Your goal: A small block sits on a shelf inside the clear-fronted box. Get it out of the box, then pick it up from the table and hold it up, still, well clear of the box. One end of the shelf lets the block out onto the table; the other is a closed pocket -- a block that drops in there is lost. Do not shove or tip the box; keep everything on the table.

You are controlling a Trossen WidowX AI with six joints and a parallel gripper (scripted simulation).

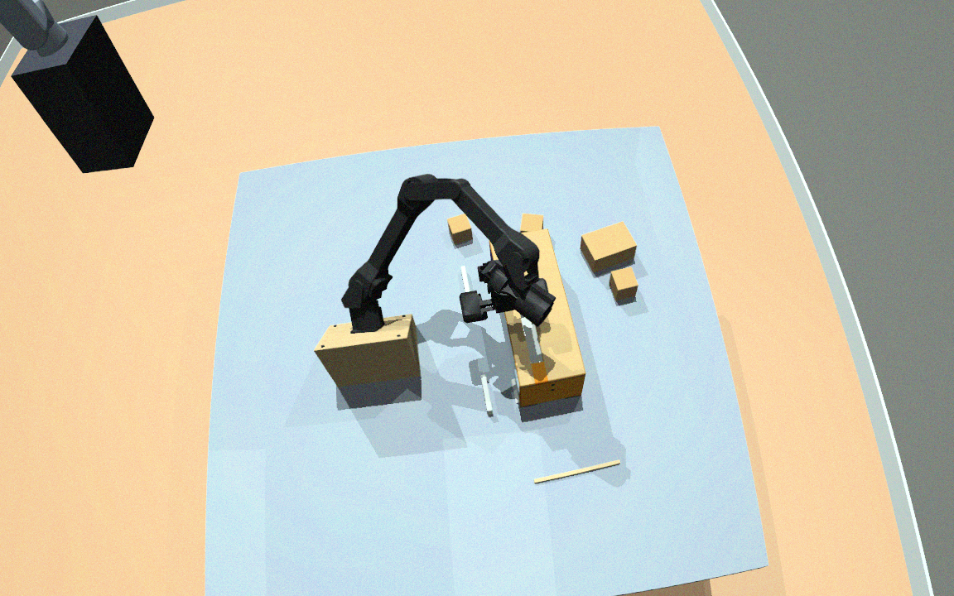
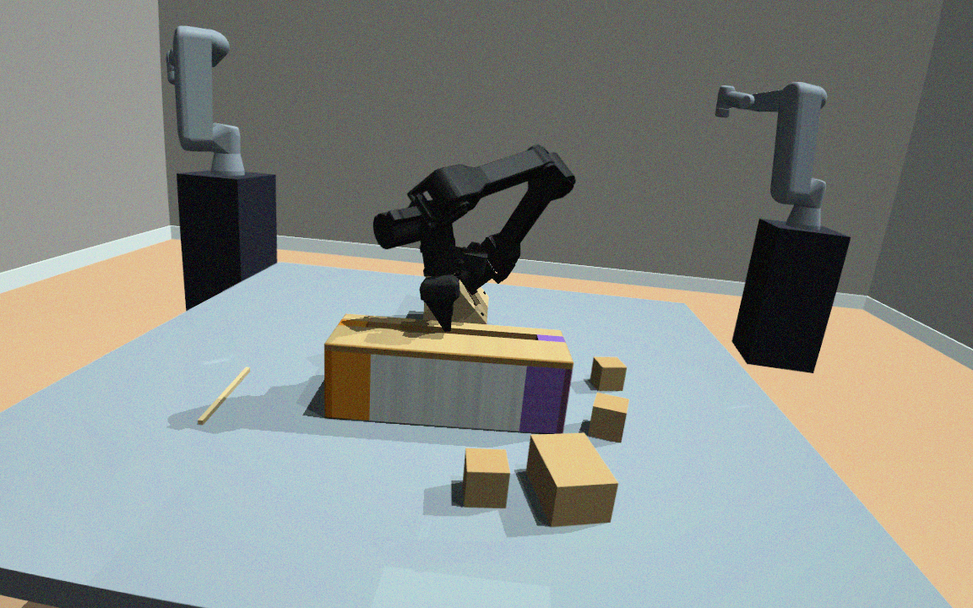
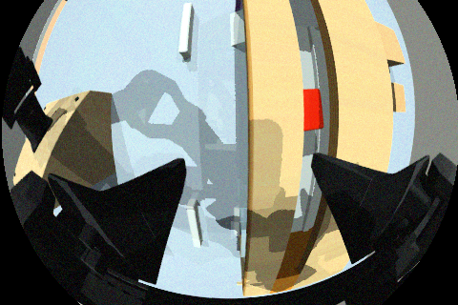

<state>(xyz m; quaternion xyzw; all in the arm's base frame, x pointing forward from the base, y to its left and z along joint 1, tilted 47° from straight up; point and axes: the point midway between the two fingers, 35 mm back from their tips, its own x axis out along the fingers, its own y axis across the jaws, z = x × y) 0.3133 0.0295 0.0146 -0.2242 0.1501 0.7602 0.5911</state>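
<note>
Right now the red block is 40 mm ahead of my gripper tip, 40 mm to the left of it and 40 mm below it. Also, from my gripper tip: thin wooden stick 160 mm ahead, 340 mm to the right, 120 mm below.
</note>
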